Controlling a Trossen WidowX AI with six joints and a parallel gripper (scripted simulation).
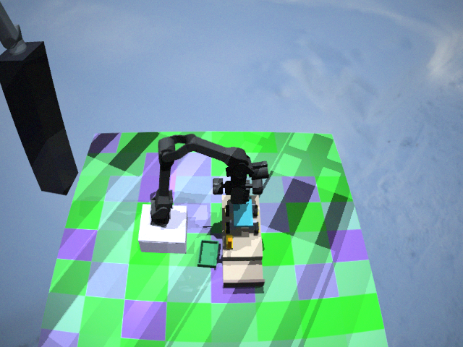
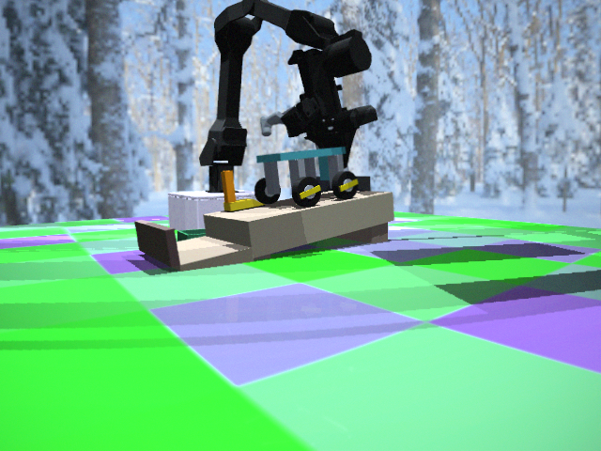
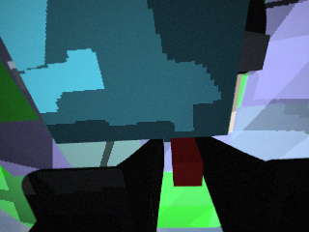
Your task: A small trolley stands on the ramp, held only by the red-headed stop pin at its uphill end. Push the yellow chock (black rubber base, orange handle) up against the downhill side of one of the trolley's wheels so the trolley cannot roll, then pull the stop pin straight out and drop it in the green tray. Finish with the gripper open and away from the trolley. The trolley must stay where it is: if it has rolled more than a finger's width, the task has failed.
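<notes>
The yellow chock is 19 cm to the right of my gripper tip and 5 cm below it. Also, from my gripper tip: beige ramp: 10 cm to the right, 8 cm below, 3 cm ahead; trolley: 9 cm to the right, 3 cm ahead, 2 cm below; red-headed stop pin: right at my gripper tip.
</notes>
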